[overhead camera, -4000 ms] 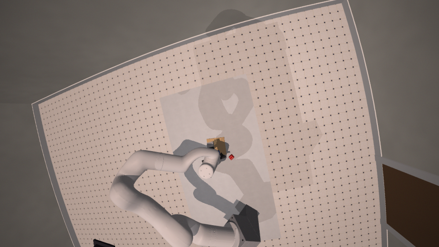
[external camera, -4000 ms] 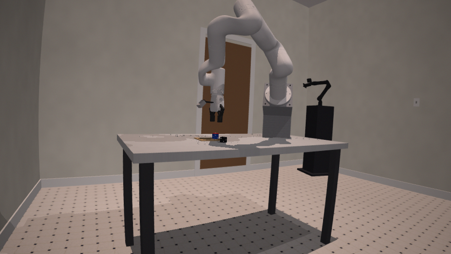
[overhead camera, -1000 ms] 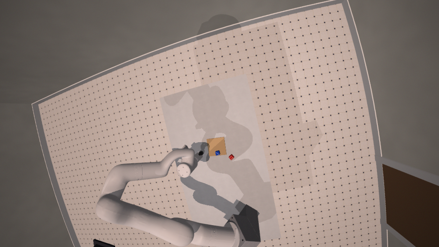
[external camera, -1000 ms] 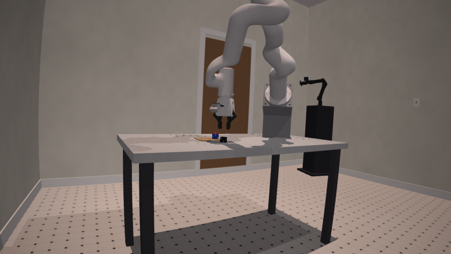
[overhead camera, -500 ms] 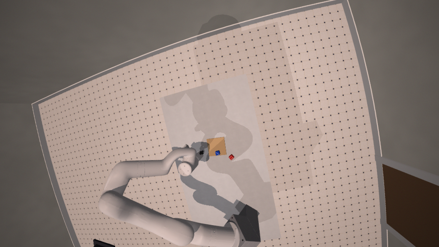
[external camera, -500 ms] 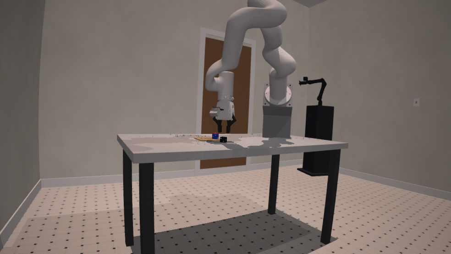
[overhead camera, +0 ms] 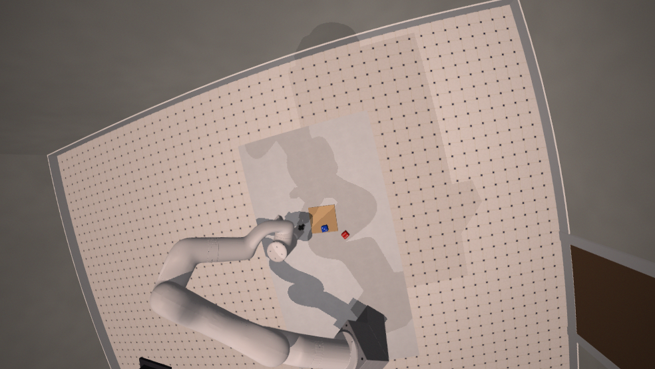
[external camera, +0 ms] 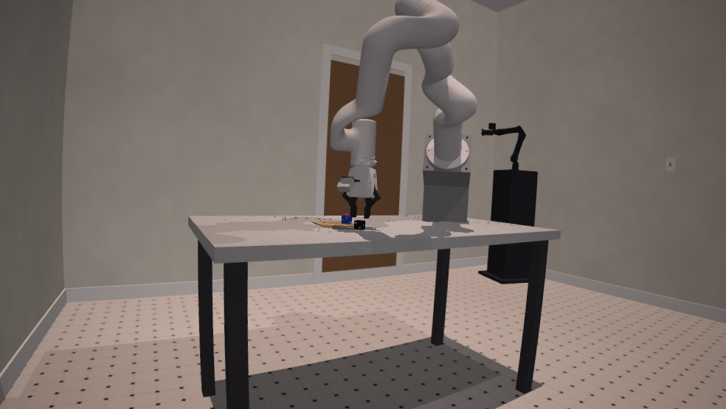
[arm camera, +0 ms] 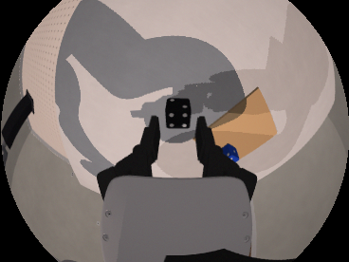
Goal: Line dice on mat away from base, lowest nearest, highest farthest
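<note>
My hand is 40 mm above the black die. Also, from my hand: blue die 20 mm ahead, 130 mm to the right, 40 mm below; then tan mat 60 mm ahead, 120 mm to the right, 60 mm below; then red die 240 mm to the right, 40 mm below.
</note>
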